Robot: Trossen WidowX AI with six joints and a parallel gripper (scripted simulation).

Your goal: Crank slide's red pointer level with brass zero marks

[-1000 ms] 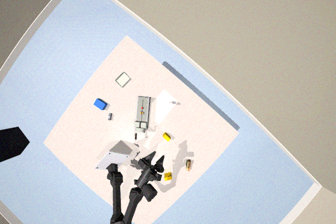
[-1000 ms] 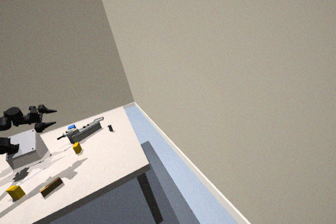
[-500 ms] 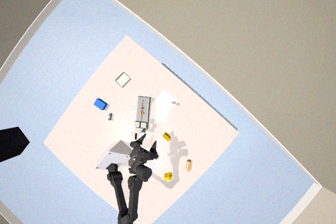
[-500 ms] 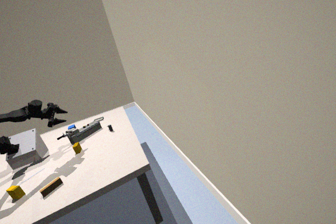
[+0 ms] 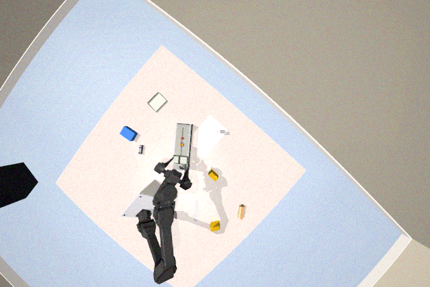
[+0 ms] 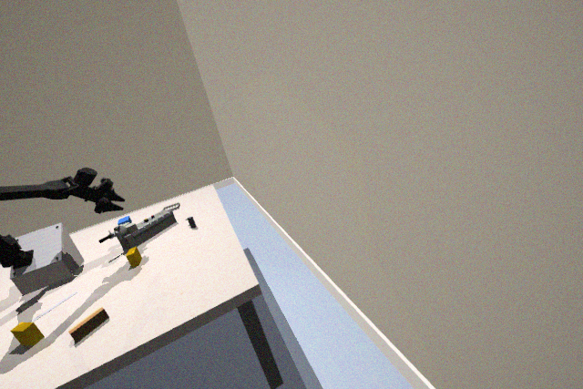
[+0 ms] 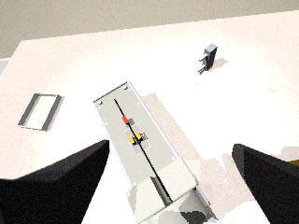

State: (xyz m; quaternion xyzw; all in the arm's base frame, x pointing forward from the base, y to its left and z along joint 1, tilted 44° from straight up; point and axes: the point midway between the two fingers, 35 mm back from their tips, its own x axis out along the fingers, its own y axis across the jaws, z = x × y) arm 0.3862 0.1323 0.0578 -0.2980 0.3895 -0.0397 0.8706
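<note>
The crank is 110 mm behind my gripper tip, 20 mm to the right of it and 120 mm below it. From my gripper tip the other things lie so: white tray (90 mm ahead, 390 mm to the left, 210 mm below); dark brown crank handle (130 mm behind, 30 mm to the right, 120 mm below); red pointer (60 mm ahead, 100 mm to the left, 130 mm below).
</note>
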